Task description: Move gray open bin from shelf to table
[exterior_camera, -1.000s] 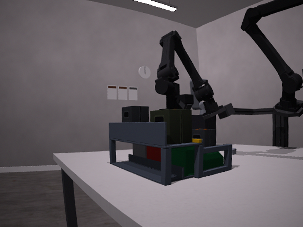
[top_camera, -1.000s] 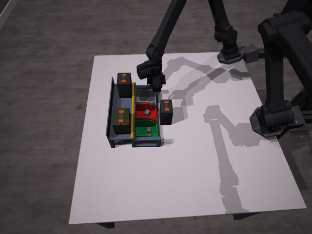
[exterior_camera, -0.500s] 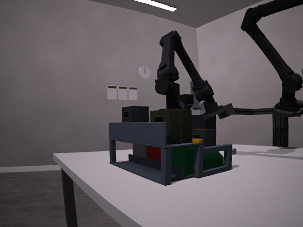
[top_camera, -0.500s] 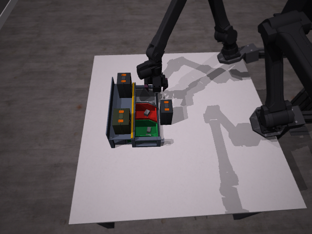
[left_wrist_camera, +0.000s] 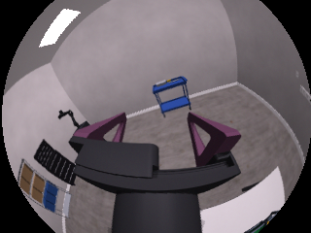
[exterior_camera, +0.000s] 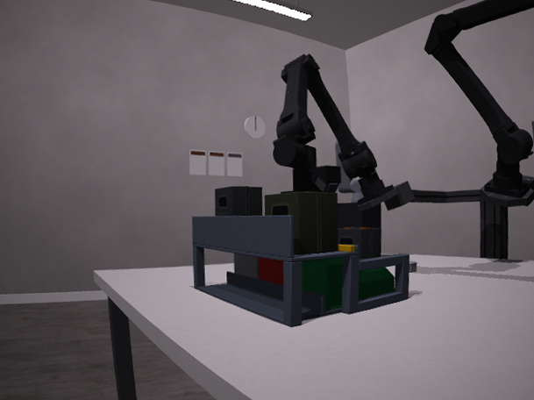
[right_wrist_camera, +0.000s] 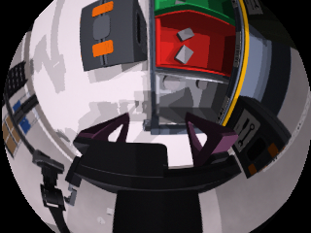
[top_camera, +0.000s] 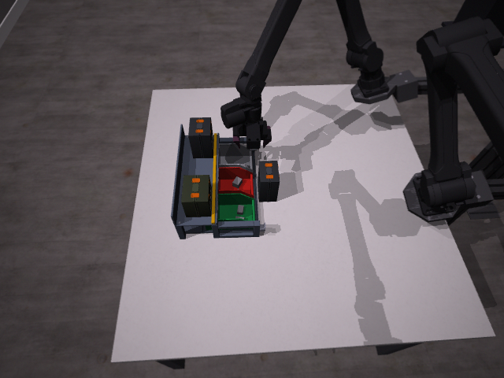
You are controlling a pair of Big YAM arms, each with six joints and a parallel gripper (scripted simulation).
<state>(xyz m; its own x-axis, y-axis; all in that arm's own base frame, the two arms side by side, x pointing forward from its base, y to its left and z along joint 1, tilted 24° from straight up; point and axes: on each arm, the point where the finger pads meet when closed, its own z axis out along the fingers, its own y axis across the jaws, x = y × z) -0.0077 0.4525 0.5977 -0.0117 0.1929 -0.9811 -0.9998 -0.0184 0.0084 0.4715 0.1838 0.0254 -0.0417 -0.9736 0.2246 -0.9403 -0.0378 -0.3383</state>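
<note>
Now: the gray bin 80 mm below my right hand, 80 mm ahead of it and 10 mm to the right of it. Also, from my right hand: green bin (210 mm to the left, 110 mm ahead, 80 mm below); red bin (100 mm to the left, 100 mm ahead, 80 mm below); shelf (120 mm ahead, 100 mm to the left, 60 mm below).
</note>
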